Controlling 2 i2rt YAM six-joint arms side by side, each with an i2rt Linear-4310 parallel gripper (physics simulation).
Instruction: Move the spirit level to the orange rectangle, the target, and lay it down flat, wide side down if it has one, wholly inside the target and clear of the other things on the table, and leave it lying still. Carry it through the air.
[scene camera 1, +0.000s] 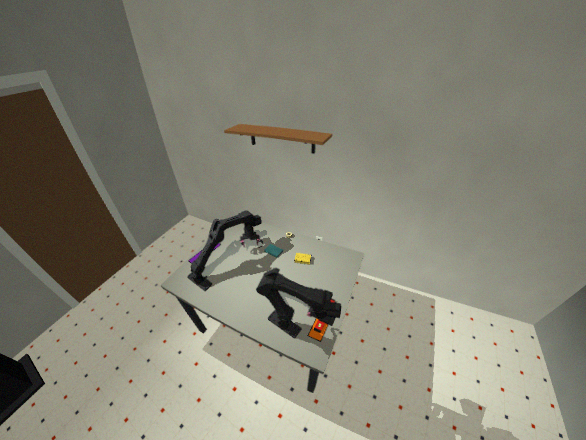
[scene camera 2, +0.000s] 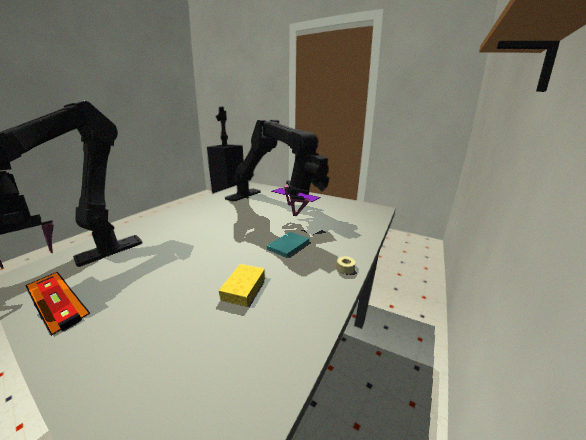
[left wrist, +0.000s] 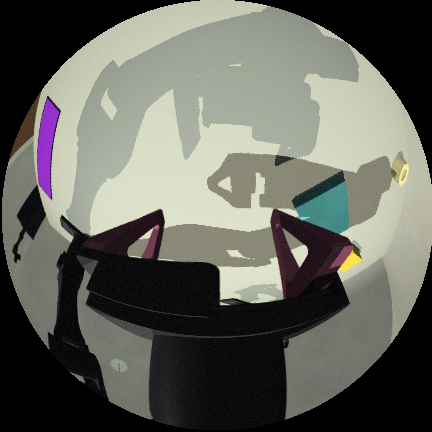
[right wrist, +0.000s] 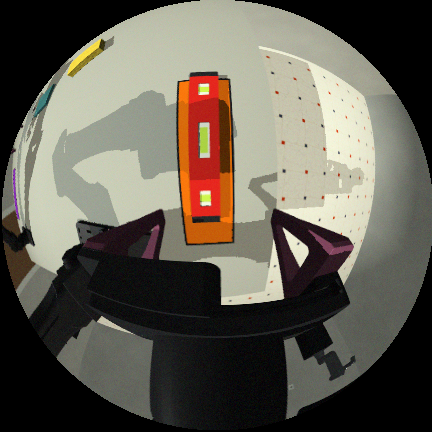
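Where they show: left gripper, fingertip midpoint: (scene camera 1: 251, 246) (scene camera 2: 292, 210) (left wrist: 217, 214); right gripper, fingertip midpoint: (scene camera 1: 323, 318) (scene camera 2: 28, 260) (right wrist: 217, 214); left arm's base at its link origin: (scene camera 1: 199, 280) (scene camera 2: 243, 195) (left wrist: 83, 237) (right wrist: 27, 234); right arm's base at its link origin: (scene camera 1: 284, 324) (scene camera 2: 109, 250) (left wrist: 238, 302).
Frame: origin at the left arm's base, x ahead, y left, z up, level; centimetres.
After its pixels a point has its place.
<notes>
The red spirit level (scene camera 1: 320, 326) @(x 17.3, y -84.9, z 1.6 cm) (scene camera 2: 59, 305) @(x 30.0, y -83.0, z 1.6 cm) (right wrist: 204, 167) @(x 21.9, y -83.8, z 1.6 cm) lies flat, lengthwise on the orange rectangle (scene camera 1: 316, 336) @(x 11.6, y -85.7, z 0.1 cm) (scene camera 2: 74, 300) @(x 28.2, y -80.1, z 0.1 cm) (right wrist: 210, 234) @(x 11.6, y -85.3, z 0.1 cm). Orange shows along both long sides and beyond its end nearer the right gripper. Its far black end reaches the rectangle's short edge and appears to stick slightly past it; the exact overlap is hard to tell. My right gripper (scene camera 2: 25, 259) @(x 18.5, y -85.2, z 9.9 cm) (right wrist: 217, 214) @(x 18.5, y -85.2, z 9.9 cm) is open and empty, above and apart from the level. My left gripper (scene camera 1: 251, 242) @(x 42.0, y -12.1, z 5.6 cm) (scene camera 2: 294, 208) @(x 42.0, y -12.1, z 5.6 cm) (left wrist: 217, 214) @(x 42.0, y -12.1, z 5.6 cm) is open and empty above the table's far part.
A yellow sponge (scene camera 1: 303, 258) @(x 55.0, y -50.3, z 3.0 cm) (scene camera 2: 242, 284) @(x 57.4, y -50.7, z 3.0 cm) (right wrist: 86, 57), a teal block (scene camera 1: 273, 250) @(x 50.8, y -26.3, z 1.5 cm) (scene camera 2: 288, 244) @(x 52.5, y -27.4, z 1.5 cm) (left wrist: 325, 207) @(x 51.5, y -22.9, z 1.5 cm) and a cream ring (scene camera 1: 289, 232) @(x 73.4, y -25.5, z 2.5 cm) (scene camera 2: 340, 265) @(x 71.2, y -28.6, z 2.2 cm) lie apart from the target. A purple rectangle (scene camera 2: 310, 197) @(x 29.7, y 19.1, z 0.1 cm) (left wrist: 47, 150) @(x 23.8, y 16.2, z 0.1 cm) lies near the left arm. The table edge is near the target.
</notes>
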